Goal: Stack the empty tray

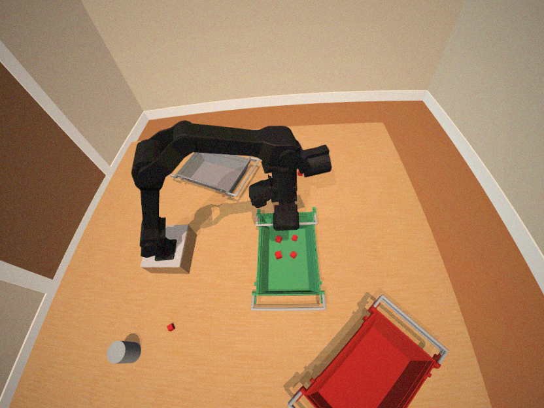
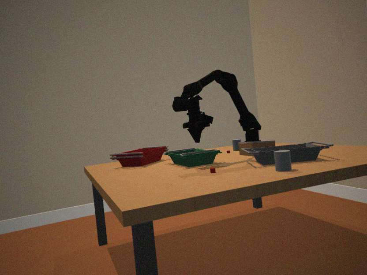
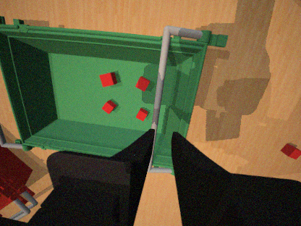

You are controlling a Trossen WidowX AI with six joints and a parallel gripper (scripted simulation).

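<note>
Now: the grey tray 260 mm behind my gripper tip, 280 mm to the left of it and 60 mm below it. From my gripper tip the other things lie so: red block (360 mm behind, 280 mm to the right, 100 mm below).
</note>
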